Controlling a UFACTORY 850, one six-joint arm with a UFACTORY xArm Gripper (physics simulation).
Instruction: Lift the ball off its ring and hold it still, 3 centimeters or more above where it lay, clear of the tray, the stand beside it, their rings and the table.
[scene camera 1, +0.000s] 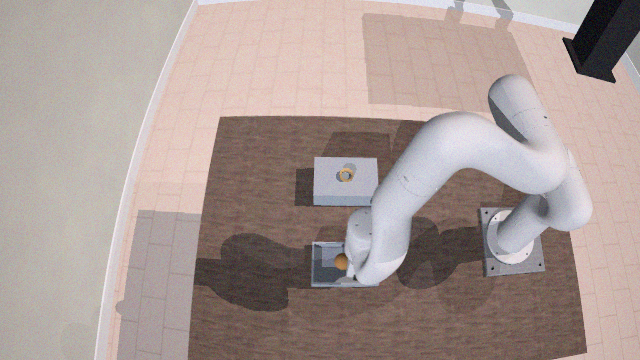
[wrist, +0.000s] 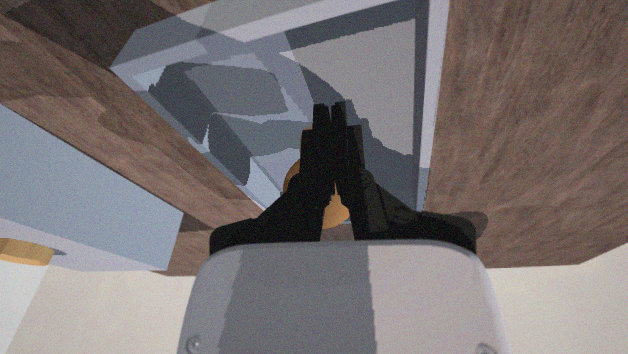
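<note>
The orange ball (scene camera 1: 341, 261) (wrist: 336, 215) is inside the grey tray (scene camera 1: 313, 270) (wrist: 436, 75). In scene camera 1 the arm's wrist overlaps its right side. In the wrist view the black fingers cover most of it, and parts of it show at their left and through the gap between their bases. My gripper (wrist: 332, 121) is shut with its fingertips together and nothing between them; the ball is behind the fingers in that view. The fingers are hidden in scene camera 1. The ball's ring is mostly hidden; a bit of orange shows beside the left finger.
The grey stand (scene camera 1: 325, 185) (wrist: 90, 170) is beside the tray, with an orange ring (scene camera 1: 340, 176) (wrist: 25, 253) on top. Both are on the brown wooden table (scene camera 1: 250, 200) (wrist: 525, 125). The arm's base plate (scene camera 1: 515, 270) is at the right. The arm passes close to the stand's right side in scene camera 1.
</note>
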